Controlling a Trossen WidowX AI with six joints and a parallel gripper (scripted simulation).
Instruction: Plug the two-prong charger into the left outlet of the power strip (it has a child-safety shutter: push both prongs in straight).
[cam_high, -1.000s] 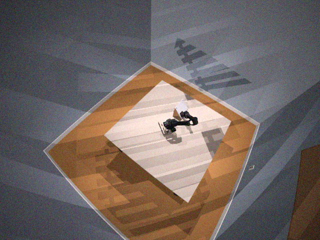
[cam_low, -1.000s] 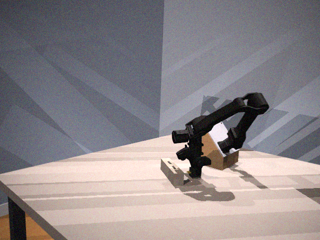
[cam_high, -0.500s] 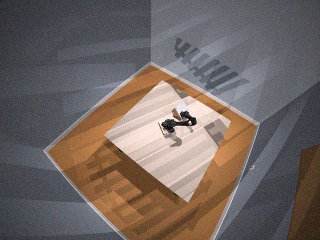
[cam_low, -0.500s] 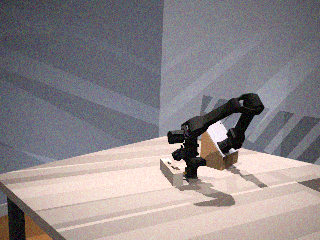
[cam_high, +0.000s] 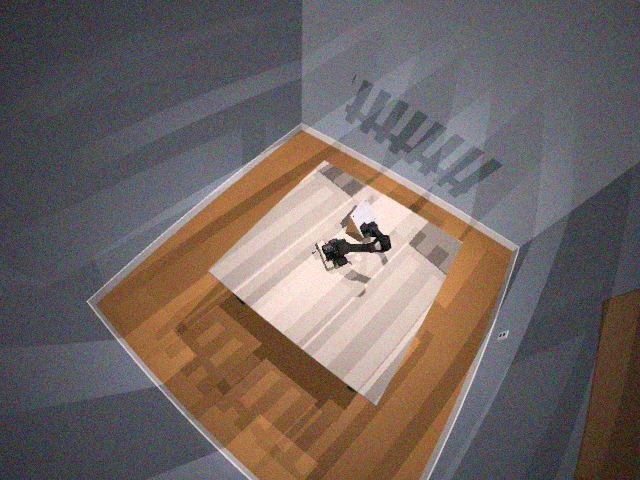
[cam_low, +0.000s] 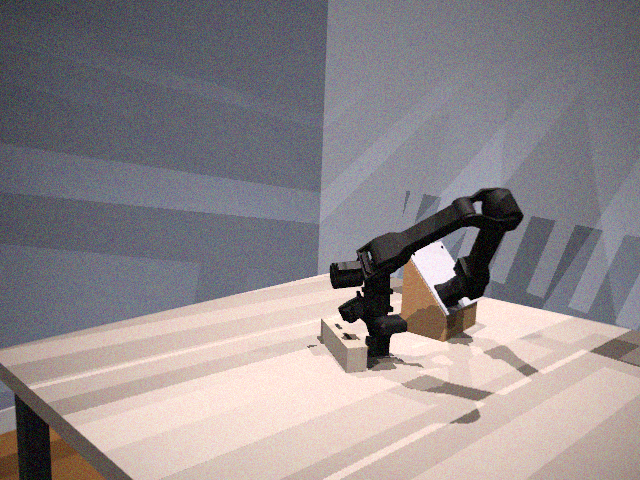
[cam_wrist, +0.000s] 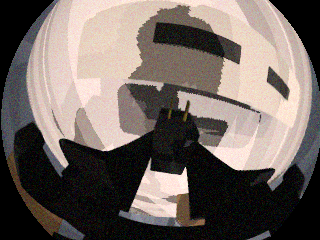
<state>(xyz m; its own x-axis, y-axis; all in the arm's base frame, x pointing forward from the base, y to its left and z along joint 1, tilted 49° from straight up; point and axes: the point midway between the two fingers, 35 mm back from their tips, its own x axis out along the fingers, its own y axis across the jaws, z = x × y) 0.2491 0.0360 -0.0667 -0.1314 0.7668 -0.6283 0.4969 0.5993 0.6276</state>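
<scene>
Right now my gripper tip is 20 mm short of the charger, 10 mm to the left of it and 10 mm below it.
</scene>
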